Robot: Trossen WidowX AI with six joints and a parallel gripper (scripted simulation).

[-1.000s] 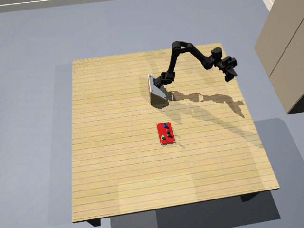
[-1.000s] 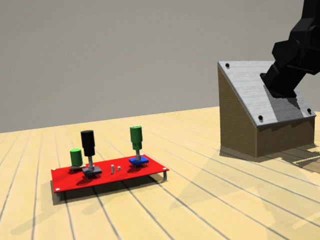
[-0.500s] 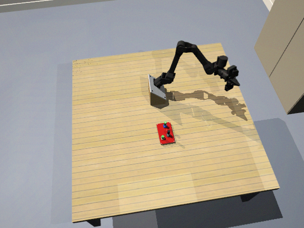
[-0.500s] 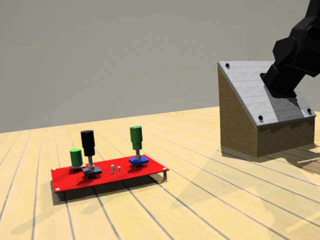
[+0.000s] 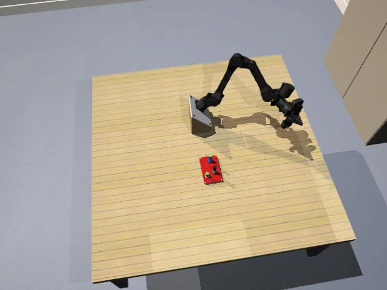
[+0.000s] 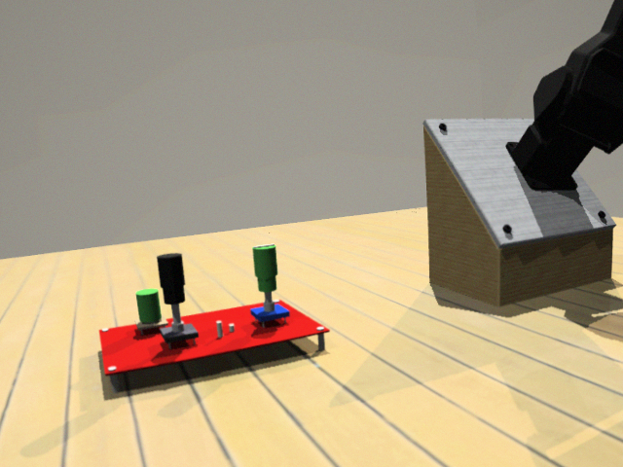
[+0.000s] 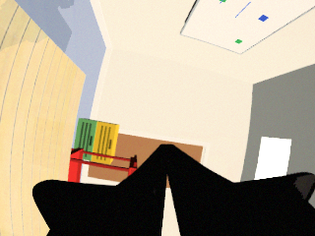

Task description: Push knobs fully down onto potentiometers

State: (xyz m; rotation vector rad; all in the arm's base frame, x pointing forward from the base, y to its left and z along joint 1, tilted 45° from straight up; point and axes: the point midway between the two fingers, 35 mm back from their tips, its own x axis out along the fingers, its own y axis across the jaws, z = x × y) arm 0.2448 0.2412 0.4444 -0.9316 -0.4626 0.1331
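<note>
Now: gripper tip 440 mm to the left of the black knob, 220 mm above it and 110 mm short of it. From my gripper tip the other things lie so: green knob: 460 mm to the right, 220 mm below, 40 mm ahead.
</note>
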